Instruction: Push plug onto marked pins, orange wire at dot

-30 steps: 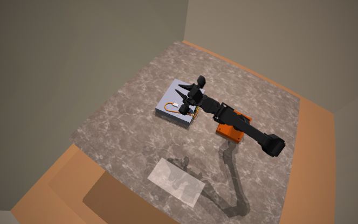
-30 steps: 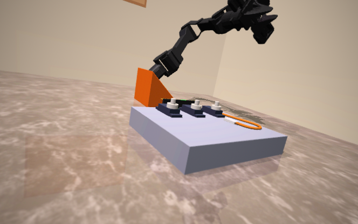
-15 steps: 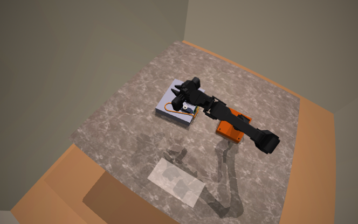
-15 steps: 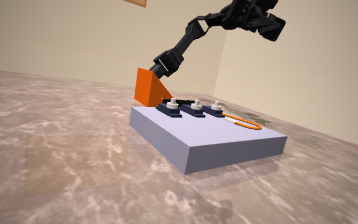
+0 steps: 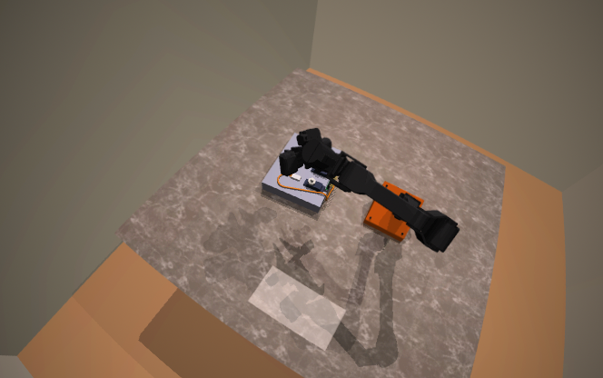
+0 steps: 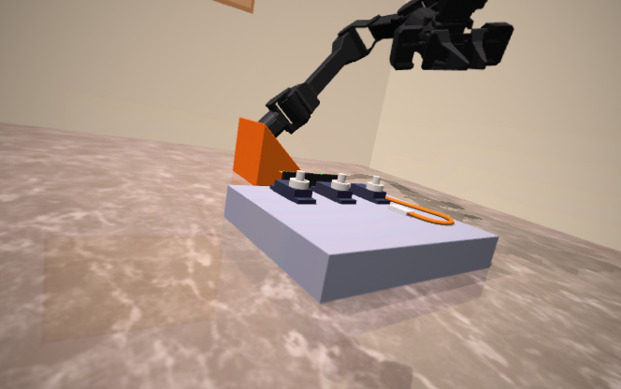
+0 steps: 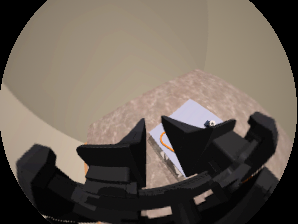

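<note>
The green band lies 200 mm below my gripper tip, 160 mm to the right of it and 120 mm behind it. From my gripper tip the other things lie so: grey printed holder (250 mm below, 140 mm to the right, 40 mm ahead).
</note>
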